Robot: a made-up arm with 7 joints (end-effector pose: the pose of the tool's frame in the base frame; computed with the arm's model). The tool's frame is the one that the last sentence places.
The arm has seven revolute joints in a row. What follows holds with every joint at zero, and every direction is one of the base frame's.
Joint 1 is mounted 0.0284 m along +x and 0.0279 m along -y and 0.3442 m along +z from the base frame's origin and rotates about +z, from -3.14 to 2.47 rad.
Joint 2 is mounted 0.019 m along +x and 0.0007 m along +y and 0.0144 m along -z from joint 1 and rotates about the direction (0, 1, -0.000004), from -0.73 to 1.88 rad.
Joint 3 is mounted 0.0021 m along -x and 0.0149 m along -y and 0.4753 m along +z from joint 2 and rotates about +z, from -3.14 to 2.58 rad.
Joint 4 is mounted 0.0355 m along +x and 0.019 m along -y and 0.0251 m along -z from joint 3 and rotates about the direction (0, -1, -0.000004), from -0.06 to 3.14 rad.
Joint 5 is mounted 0.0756 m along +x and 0.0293 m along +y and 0.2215 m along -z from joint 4 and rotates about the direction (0, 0.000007, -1), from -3.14 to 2.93 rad.
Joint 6 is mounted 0.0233 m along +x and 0.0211 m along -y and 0.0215 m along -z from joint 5 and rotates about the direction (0, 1, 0.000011), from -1.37 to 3.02 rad.
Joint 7 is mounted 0.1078 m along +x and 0.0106 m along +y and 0.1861 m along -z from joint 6 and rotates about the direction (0, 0.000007, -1), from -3.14 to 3.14 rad.
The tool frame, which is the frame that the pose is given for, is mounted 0.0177 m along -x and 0.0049 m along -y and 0.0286 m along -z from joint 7; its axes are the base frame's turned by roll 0, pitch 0 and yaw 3.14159 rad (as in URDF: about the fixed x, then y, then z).
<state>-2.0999 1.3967 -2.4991 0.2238 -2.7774 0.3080 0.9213</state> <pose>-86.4 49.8 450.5 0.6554 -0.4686 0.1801 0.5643</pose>
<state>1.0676 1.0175 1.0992 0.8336 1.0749 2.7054 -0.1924</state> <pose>62.2 299.1 598.4 -0.9397 -0.1859 0.2281 0.1743</pose>
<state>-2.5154 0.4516 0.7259 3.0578 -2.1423 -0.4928 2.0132</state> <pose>-125.3 -397.0 1089.8 -0.5959 0.7309 0.2621 0.2050</pose>
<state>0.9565 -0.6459 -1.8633 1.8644 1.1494 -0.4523 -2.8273</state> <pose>-105.9 -728.6 718.6 -0.2143 0.6642 0.7011 0.1461</pose>
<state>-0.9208 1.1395 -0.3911 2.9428 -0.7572 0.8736 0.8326</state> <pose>474.4 -777.6 631.3 -0.3405 0.5488 0.5538 0.5255</pose>
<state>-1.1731 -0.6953 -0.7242 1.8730 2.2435 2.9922 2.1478</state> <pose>-54.4 268.0 858.7 0.0261 -0.4603 0.6410 0.6137</pose>
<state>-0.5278 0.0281 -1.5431 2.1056 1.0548 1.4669 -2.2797</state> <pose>2.1 -468.8 946.9 0.2419 -0.4946 -0.8113 0.1968</pose>
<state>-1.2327 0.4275 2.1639 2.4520 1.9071 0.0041 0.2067</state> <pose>392.2 -187.4 1117.3 0.0133 -0.9620 0.0897 0.2574</pose>
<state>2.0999 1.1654 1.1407 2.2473 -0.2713 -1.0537 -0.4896</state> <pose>-416.8 646.8 709.4 0.2502 0.8667 -0.3090 0.3014</pose>
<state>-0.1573 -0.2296 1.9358 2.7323 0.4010 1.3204 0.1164</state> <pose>-240.2 224.6 1045.0 0.2630 0.5396 -0.4207 0.6802</pose>
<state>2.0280 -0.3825 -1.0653 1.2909 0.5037 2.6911 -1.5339</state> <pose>97.6 -1.1 684.4 -0.4111 0.4721 -0.0237 0.7794</pose>
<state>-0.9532 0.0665 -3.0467 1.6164 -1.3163 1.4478 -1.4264</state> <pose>-94.5 341.4 883.4 0.3394 -0.5201 0.2231 0.7513</pose>
